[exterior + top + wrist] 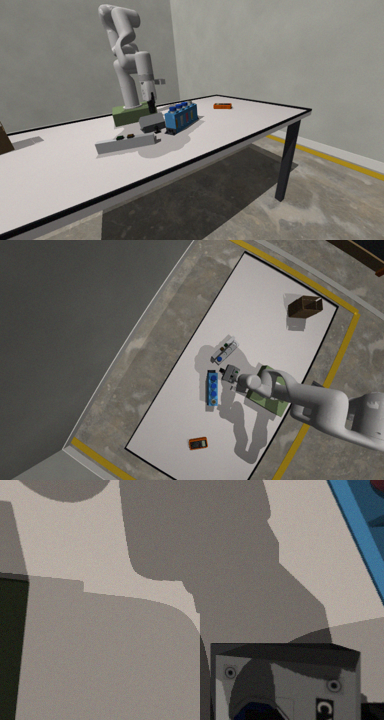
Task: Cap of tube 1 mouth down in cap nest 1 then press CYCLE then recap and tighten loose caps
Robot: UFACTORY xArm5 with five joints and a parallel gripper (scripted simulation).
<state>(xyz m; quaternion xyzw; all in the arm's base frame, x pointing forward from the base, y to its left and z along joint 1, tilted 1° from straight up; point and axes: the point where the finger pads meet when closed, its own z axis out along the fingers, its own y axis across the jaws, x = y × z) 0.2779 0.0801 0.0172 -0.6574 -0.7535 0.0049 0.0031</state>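
My gripper is now 3 cm above the blue key. The rest, counted from my hand: blue cap: 16 cm ahead, 9 cm below, 7 cm to the right; then green key: 4 cm to the right, 3 cm below, 1 cm ahead; then grey key housing: 5 cm below, 2 cm to the right, 2 cm ahead.
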